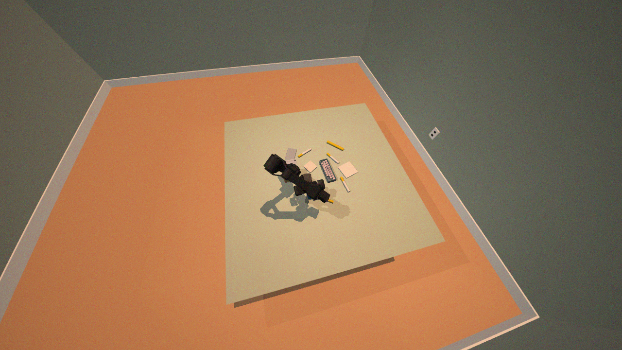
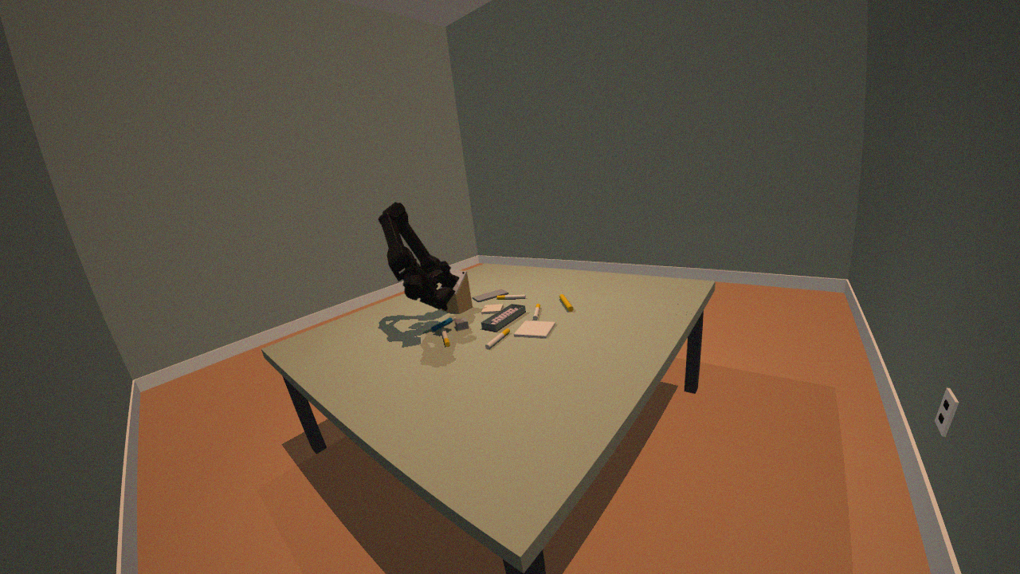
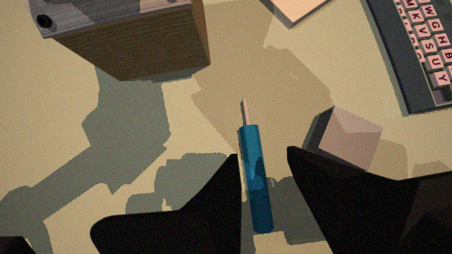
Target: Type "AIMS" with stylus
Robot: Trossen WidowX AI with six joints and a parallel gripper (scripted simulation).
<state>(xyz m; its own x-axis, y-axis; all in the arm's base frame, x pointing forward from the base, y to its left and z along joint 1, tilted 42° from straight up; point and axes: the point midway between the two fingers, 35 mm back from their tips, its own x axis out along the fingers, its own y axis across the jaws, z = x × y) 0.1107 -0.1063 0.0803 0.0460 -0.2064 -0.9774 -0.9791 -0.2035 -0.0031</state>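
Now: gripper tip 50 mm above the blue stylus and 10 mm to the right of it. From my gripper tip the other things lie so: grey stylus tip (50 mm to the left, 50 mm below, 10 mm behind); then small grey block (80 mm ahead, 50 mm below, 20 mm to the left); then yellow stick (360 mm to the left, 270 mm ahead, 50 mm below).
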